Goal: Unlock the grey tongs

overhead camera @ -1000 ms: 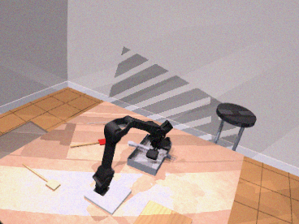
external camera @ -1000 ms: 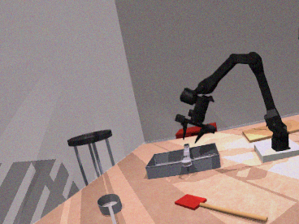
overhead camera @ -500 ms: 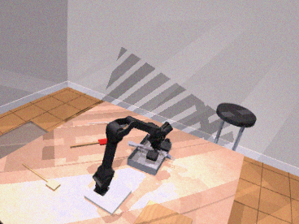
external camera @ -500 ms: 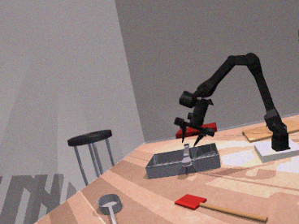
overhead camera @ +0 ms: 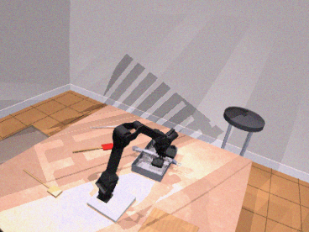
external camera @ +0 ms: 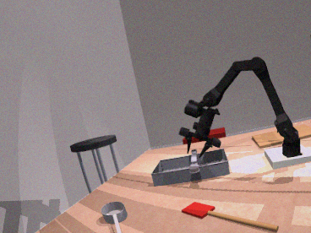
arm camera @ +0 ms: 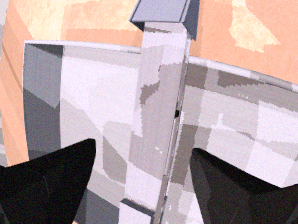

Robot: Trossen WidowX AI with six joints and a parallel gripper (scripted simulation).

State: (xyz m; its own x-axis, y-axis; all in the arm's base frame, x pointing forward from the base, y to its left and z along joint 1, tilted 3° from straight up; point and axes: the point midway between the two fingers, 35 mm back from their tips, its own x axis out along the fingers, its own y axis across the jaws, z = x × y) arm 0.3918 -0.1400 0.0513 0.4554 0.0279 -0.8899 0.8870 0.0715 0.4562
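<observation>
Right now the roasting tin is 40 mm to the left of my gripper tip, 40 mm below it and 10 mm ahead of it. From my gripper tip the other things lie so: wooden board: 510 mm behind, 220 mm to the right, 60 mm below.
</observation>
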